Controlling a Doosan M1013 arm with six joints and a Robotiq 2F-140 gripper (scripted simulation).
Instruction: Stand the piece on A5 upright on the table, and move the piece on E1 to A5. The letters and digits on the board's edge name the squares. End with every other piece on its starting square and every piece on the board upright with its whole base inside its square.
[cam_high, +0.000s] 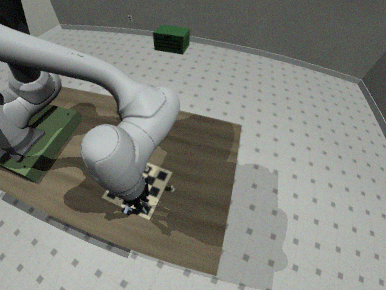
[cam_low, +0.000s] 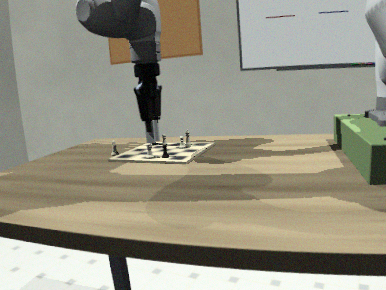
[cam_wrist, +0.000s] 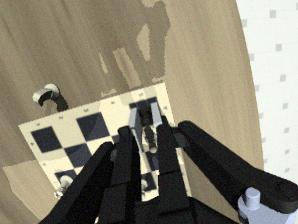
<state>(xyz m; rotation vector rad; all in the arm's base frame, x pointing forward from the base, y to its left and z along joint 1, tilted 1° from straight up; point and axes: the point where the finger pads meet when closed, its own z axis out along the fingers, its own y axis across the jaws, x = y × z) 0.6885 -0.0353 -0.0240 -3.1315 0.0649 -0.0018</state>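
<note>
The small chessboard lies 80 mm to the left of my hand, 70 mm behind it and 40 mm below it.
</note>
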